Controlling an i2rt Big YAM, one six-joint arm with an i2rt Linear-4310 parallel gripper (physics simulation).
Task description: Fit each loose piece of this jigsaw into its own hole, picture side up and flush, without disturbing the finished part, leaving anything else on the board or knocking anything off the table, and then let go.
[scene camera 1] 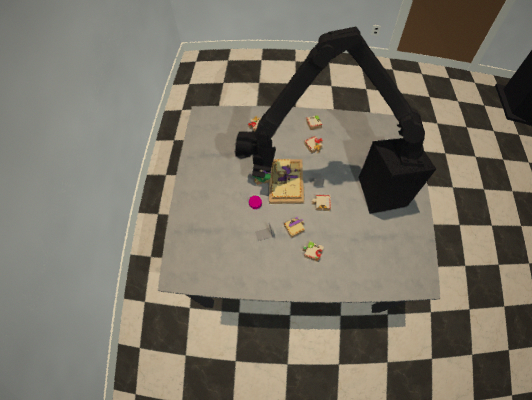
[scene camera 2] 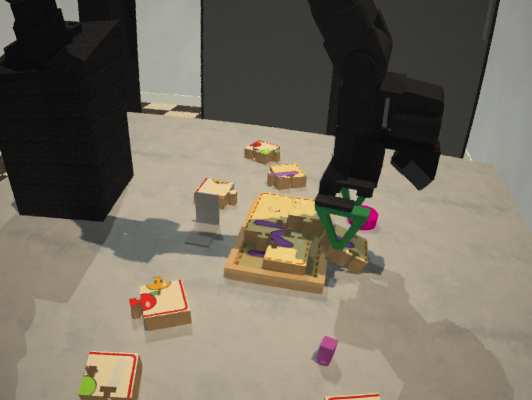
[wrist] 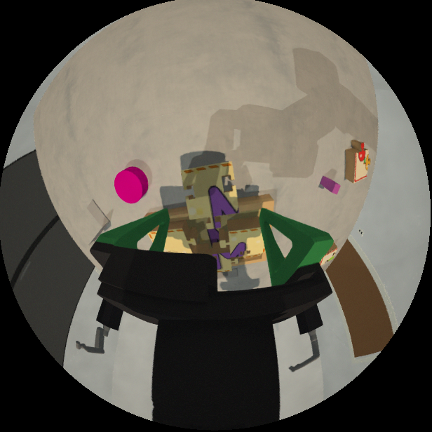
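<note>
The framed jigsaw board (scene camera 1: 286, 201) (scene camera 2: 272, 281) has a finished cream part, open recesses and a raised-looking cream block (scene camera 2: 287, 252). A loose dashed-border piece with a purple stripe (scene camera 2: 353, 252) (wrist: 207, 187) lies tilted at the board's outer side, apparently against its rim. Another purple-striped piece (scene camera 1: 294, 227) (scene camera 2: 287, 175) lies apart on the table. My gripper (scene camera 1: 261, 177) (scene camera 2: 345, 225) (wrist: 214, 213) is open and empty, its green fingers above the tilted piece and the board's edge. In scene camera 1 the arm partly hides that piece; how far the near fingertip is from it is unclear.
Red-bordered pieces (scene camera 1: 313, 251) (scene camera 1: 323, 202) (scene camera 1: 313, 144) (scene camera 1: 314, 122) (scene camera 2: 165, 305) (wrist: 357, 165) lie around the board. A magenta disc (scene camera 1: 255, 202) (scene camera 2: 369, 218) (wrist: 131, 185), a purple block (scene camera 2: 327, 351) (wrist: 330, 184) and an upright grey plate (scene camera 2: 207, 208) stand nearby.
</note>
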